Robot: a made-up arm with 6 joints.
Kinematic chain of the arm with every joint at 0, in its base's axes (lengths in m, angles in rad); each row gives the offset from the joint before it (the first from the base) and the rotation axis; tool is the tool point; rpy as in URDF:
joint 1: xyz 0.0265 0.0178 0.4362 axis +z
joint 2: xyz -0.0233 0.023 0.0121 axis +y
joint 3: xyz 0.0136 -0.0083 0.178 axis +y
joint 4: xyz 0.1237 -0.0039 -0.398 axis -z
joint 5: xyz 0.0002 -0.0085 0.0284 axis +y
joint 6: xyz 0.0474 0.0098 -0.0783 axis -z
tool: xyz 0.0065 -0.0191 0.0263 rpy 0 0 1.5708
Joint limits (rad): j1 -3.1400..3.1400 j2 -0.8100..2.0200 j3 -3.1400..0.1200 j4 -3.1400..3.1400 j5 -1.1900..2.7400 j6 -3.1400..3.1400
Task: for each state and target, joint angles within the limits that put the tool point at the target. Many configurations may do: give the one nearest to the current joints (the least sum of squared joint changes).
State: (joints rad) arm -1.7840 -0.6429 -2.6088 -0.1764 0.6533 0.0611
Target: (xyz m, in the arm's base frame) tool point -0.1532 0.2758 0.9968
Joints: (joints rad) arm -0.9984 -0.8100 -2.4863 -0.1622 1.0669 0.2631
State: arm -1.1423 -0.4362 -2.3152 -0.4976 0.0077 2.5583
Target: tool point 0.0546 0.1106 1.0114
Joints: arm -1.2799 -0.8100 -1.8384 -0.7301 -0.3239 2.6344
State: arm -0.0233 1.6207 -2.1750 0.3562 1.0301 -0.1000
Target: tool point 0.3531 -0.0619 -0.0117
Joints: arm -0.2428 1.7567 -1.9600 0.3469 1.0764 -0.0761
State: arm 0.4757 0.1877 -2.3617 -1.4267 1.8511 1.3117
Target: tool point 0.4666 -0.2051 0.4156
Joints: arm -0.3702 0.8306 -1.7345 -1.3305 1.8950 1.3308
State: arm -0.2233 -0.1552 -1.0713 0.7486 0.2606 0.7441
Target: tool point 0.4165 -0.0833 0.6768
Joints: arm -0.2067 -0.1919 -1.1974 0.7362 0.2529 0.7394
